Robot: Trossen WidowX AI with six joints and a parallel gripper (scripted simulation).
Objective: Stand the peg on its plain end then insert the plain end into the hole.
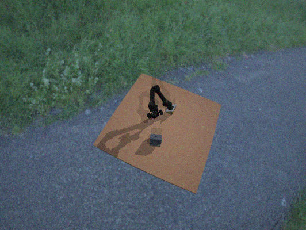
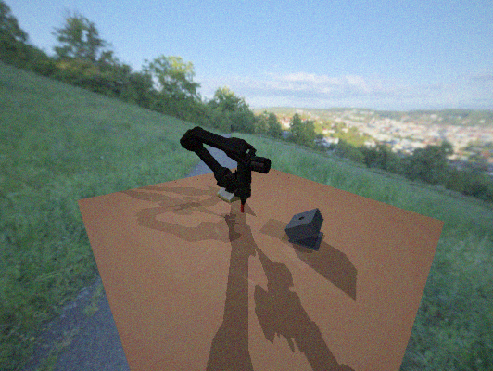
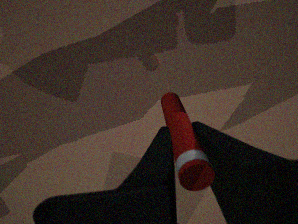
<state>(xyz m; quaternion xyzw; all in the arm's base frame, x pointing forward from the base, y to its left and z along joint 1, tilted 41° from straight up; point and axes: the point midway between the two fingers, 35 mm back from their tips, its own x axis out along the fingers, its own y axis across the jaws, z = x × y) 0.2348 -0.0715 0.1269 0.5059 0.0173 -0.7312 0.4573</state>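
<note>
The dark sloped panel is 230 mm ahead of my gripper tip, 120 mm to the left of it and 40 mm below it. From my gripper tip the other things lie so: red peg 20 mm above.
</note>
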